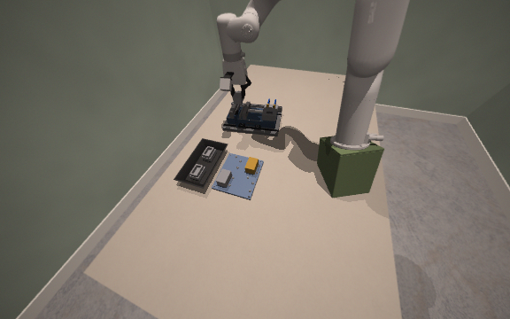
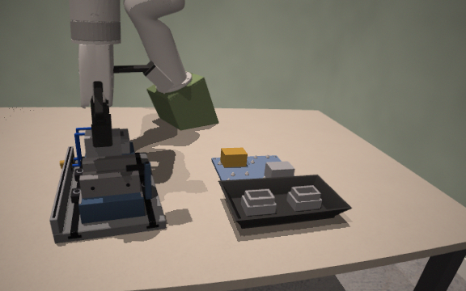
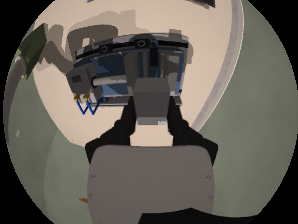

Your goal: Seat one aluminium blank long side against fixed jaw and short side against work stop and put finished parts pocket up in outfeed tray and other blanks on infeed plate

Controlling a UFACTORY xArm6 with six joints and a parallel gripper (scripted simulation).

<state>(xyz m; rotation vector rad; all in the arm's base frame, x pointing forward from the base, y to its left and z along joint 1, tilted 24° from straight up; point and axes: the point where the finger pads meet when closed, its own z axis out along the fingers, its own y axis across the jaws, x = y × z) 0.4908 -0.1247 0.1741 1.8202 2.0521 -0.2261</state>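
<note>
The vise is 130 mm below my hand and 70 mm behind it. The rest, counted from my hand: brass blank 300 mm to the left, 160 mm behind, 140 mm below.
</note>
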